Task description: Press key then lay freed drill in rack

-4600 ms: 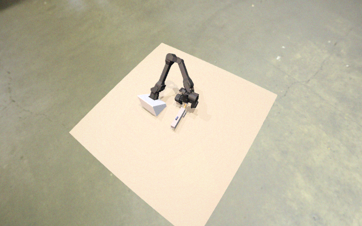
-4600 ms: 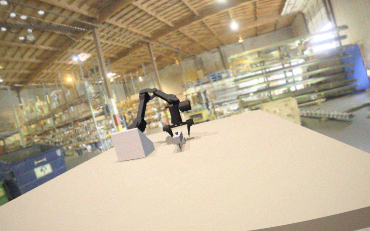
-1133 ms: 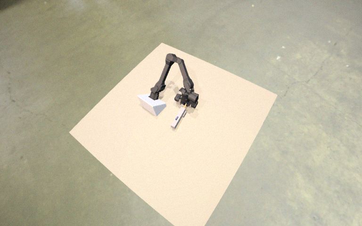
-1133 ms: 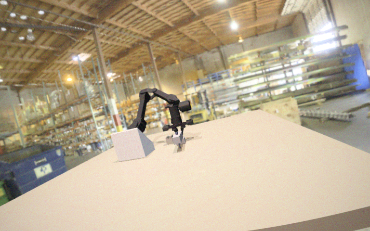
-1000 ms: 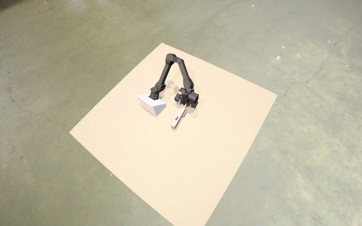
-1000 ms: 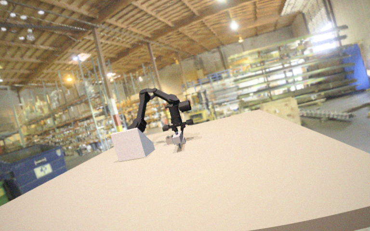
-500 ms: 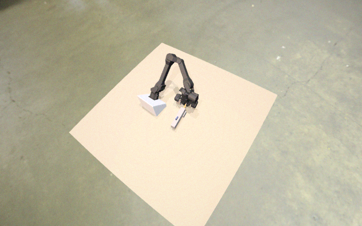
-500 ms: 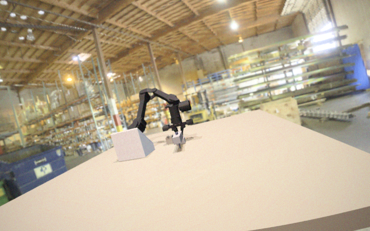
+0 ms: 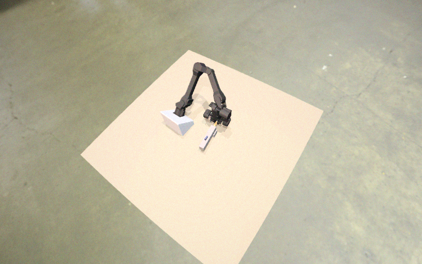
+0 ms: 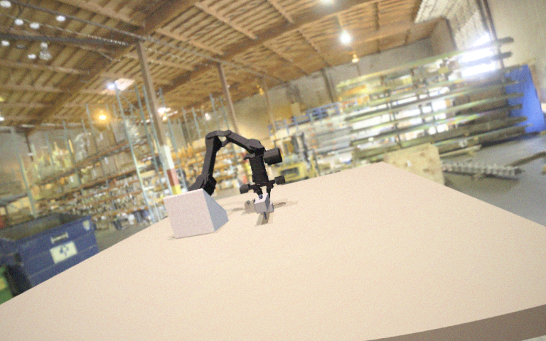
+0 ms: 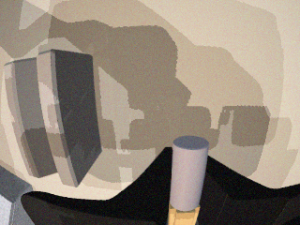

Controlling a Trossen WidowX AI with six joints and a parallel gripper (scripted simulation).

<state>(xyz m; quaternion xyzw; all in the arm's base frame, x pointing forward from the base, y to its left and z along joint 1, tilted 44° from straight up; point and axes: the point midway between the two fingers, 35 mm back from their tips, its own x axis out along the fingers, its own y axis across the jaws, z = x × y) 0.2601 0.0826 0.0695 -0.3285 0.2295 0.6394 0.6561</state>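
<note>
The drill lies 4 cm to the right of my gripper tip and 4 cm above it. The rest, counted from my gripper tip: rack: 8 cm behind, 2 cm to the left, 1 cm above; blue key: 2 cm ahead, 17 cm to the right, 4 cm above; housing block: 2 cm ahead, 14 cm to the right, 3 cm above.
</note>
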